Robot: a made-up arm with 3 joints.
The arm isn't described. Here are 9 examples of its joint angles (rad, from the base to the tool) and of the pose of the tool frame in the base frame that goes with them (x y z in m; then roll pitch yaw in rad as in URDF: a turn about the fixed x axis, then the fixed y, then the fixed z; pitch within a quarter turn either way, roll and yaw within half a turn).
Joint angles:
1: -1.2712 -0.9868 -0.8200
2: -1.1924 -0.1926 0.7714
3: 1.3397 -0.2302 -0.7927
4: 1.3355 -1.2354 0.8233
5: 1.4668 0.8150 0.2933
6: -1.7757 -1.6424 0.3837
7: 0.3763 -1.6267 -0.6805
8: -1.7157 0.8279 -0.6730
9: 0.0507 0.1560 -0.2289
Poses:
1: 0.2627 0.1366 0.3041 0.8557 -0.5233 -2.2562
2: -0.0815 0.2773 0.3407 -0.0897 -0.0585 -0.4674
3: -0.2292 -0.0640 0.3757 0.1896 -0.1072 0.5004
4: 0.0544 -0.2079 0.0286 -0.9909 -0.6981 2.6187
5: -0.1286 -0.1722 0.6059 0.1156 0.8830 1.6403
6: 0.1327 -0.0137 -0.0045 -1.4998 -1.2023 -0.0840
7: -0.1158 0.1592 0.2048 1.5959 -0.8742 -0.9821
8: 0.3288 -0.0753 0.4394 -0.6965 0.5177 -2.7688
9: -0.1583 0.1833 0.4295 -0.0586 0.1994 -0.2735
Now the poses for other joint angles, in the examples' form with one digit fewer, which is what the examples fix.
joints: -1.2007 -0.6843 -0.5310
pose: 0.221 0.200 0.289 0.437 -0.493 -1.816
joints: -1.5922 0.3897 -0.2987
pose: 0.303 0.104 0.465 -0.185 0.395 -2.050
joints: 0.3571 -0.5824 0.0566
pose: -0.258 0.014 0.236 0.036 -0.508 0.411
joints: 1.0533 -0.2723 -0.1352
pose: -0.250 -0.153 0.332 0.072 -0.200 0.878
